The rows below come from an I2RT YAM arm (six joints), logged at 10 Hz.
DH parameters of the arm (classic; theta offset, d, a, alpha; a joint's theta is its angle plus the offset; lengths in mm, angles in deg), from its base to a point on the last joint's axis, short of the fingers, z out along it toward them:
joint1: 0 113.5 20 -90
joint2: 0 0 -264 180
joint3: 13.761 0 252.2 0
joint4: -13.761 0 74 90
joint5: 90 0 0 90
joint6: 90 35.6 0 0
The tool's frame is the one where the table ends.
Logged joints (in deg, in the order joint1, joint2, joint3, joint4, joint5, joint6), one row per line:
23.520 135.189 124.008 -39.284 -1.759 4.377
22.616 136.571 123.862 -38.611 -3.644 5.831
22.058 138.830 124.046 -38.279 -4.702 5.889
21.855 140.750 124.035 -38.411 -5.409 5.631
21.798 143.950 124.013 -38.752 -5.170 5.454
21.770 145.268 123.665 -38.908 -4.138 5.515
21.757 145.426 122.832 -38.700 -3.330 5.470
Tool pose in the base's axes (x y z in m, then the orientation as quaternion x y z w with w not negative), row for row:
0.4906 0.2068 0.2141 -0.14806 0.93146 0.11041 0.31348
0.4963 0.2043 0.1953 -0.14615 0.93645 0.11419 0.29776
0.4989 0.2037 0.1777 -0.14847 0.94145 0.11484 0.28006
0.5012 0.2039 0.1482 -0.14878 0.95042 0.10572 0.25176
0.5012 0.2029 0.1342 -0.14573 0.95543 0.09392 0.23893
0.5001 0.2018 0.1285 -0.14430 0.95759 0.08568 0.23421
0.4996 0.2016 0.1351 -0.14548 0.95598 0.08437 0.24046
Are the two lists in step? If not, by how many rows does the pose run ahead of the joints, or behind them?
The pose runs 1 row ahead of the joints: the pose in row i belongs to the joints in row i + 1.
